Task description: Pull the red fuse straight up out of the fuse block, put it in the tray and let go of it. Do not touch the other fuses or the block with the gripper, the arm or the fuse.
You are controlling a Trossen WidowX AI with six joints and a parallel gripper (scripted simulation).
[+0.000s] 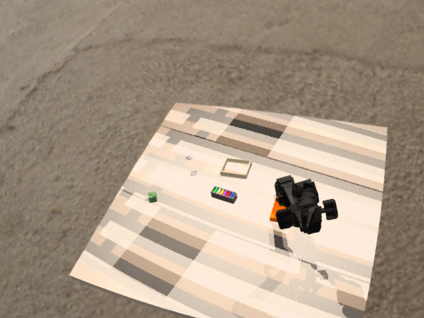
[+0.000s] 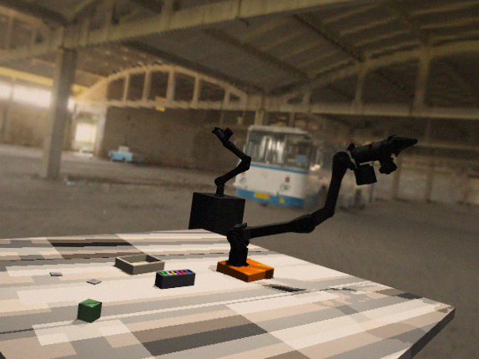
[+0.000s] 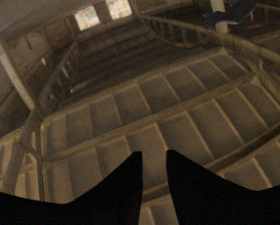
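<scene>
My gripper tip is 49 cm short of the red fuse, 47 cm to the left of it and 52 cm above it. From my gripper tip the other things lie so: green cube: 84 cm ahead, 37 cm to the right, 53 cm below; then tray: 52 cm ahead, 66 cm to the right, 55 cm below.
</scene>
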